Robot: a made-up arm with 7 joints.
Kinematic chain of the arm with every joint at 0, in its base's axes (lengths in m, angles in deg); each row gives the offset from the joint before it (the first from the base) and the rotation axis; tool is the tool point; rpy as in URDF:
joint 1: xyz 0 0 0.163 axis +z
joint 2: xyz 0 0 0 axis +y
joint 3: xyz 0 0 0.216 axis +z
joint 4: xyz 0.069 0 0 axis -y
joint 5: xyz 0.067 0 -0.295 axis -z
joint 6: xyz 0 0 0 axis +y
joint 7: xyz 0.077 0 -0.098 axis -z
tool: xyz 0 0 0 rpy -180 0 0
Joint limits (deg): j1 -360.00..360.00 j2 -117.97..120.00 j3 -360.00..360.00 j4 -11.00..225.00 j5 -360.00..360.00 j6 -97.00..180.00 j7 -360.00..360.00
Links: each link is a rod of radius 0.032 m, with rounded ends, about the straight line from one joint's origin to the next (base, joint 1, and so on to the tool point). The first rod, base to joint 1, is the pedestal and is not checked.
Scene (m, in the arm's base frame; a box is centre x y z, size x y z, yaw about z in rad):
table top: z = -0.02
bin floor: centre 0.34 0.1 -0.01 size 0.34 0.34 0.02 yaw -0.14
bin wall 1: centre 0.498 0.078 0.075 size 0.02 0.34 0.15 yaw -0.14
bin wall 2: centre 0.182 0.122 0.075 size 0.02 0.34 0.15 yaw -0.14
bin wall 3: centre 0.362 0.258 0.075 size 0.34 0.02 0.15 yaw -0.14
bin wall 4: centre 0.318 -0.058 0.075 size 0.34 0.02 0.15 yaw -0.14
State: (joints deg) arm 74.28 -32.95 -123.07 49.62 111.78 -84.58 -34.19
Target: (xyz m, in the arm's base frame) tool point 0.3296 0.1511 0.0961
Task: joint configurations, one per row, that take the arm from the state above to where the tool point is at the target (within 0.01 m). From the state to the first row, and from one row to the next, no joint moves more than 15 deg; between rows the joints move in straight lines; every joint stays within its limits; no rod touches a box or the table.
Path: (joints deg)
1: 82.35 -22.94 -118.60 62.23 102.61 -87.06 -23.87
2: 90.42 -12.92 -114.14 74.85 93.44 -89.55 -13.55
3: 98.49 -2.91 -109.67 87.46 84.28 -92.03 -3.23
4: 106.56 7.11 -105.20 100.07 75.11 -94.52 7.09
5: 114.63 17.12 -100.74 112.68 65.94 -97.00 17.41
6: 119.48 3.27 -99.41 101.37 73.70 -87.26 7.09
7: 124.33 -10.58 -98.08 90.05 81.46 -77.51 -3.23
8: 129.18 -24.43 -96.75 78.74 89.22 -67.77 -13.55
9: 134.04 -38.28 -95.42 67.43 96.98 -58.02 -23.87
10: 138.89 -52.13 -94.09 56.11 104.75 -48.28 -34.19

